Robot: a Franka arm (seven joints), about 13 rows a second.
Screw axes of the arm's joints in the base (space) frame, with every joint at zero. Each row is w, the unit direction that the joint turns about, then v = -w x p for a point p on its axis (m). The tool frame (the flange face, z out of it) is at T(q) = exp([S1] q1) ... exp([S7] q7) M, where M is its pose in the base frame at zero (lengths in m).
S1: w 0 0 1 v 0.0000 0.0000 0.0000
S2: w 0 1 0 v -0.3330 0.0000 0.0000
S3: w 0 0 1 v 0.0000 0.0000 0.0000
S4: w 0 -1 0 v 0.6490 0.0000 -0.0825
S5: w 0 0 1 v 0.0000 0.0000 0.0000
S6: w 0 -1 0 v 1.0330 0.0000 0.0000
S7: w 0 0 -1 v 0.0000 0.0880 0.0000
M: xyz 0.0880 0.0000 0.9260 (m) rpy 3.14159 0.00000 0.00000 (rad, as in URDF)
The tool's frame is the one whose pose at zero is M.
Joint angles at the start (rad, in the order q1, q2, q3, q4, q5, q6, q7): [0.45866 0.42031 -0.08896 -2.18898 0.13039 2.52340 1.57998]
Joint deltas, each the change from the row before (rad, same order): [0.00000 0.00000 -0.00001 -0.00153 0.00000 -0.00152 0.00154]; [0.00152 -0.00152 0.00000 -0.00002 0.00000 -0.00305 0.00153]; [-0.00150 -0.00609 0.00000 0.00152 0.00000 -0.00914 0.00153]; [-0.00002 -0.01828 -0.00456 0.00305 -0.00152 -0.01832 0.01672]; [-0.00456 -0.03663 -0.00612 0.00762 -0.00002 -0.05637 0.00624]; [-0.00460 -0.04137 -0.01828 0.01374 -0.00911 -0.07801 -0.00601]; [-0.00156 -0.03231 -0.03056 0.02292 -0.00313 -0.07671 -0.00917]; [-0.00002 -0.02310 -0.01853 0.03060 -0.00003 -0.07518 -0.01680]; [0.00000 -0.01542 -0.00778 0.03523 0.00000 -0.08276 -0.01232]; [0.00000 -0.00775 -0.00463 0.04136 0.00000 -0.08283 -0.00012]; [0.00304 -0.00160 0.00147 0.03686 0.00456 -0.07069 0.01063]
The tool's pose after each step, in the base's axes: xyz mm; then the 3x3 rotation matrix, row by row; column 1 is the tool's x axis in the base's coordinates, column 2 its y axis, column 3 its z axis. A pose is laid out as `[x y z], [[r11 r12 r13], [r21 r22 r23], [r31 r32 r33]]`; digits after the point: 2 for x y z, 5 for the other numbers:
[511.95 195.83 184.94], [[0.25155 -0.96348 -0.09179], [-0.96741 -0.25315 0.00604], [-0.02906 0.08728 -0.99576]]
[511.51 196.62 185.53], [[0.25159 -0.96332 -0.09339], [-0.96739 -0.25321 0.00576], [-0.02919 0.08890 -0.99561]]
[512.15 196.24 188.66], [[0.24893 -0.96382 -0.09532], [-0.96805 -0.25069 0.00672], [-0.03037 0.09060 -0.99542]]
[514.45 194.96 198.39], [[0.23070 -0.96860 -0.09272], [-0.97255 -0.23250 0.00898], [-0.03026 0.08811 -0.99565]]
[517.11 191.09 216.94], [[0.21647 -0.97051 -0.10604], [-0.97566 -0.21894 0.01217], [-0.03503 0.10082 -0.99429]]
[521.35 180.93 239.17], [[0.21076 -0.96926 -0.12698], [-0.97697 -0.21328 0.00645], [-0.03333 0.12270 -0.99188]]
[528.35 166.29 260.66], [[0.19487 -0.96990 -0.14601], [-0.98030 -0.19750 0.00356], [-0.03229 0.14244 -0.98928]]
[533.85 159.03 280.43], [[0.19689 -0.96611 -0.16694], [-0.97970 -0.20043 0.00445], [-0.03776 0.16267 -0.98596]]
[536.82 157.25 297.61], [[0.20482 -0.95839 -0.19886], [-0.97778 -0.20963 0.00318], [-0.04473 0.19379 -0.98002]]
[540.02 157.34 313.54], [[0.20433 -0.95103 -0.23195], [-0.97767 -0.21012 0.00030], [-0.04902 0.22671 -0.97273]]
[541.09 162.11 325.34], [[0.19914 -0.94368 -0.26420], [-0.97851 -0.20620 -0.00101], [-0.05353 0.25873 -0.96447]]

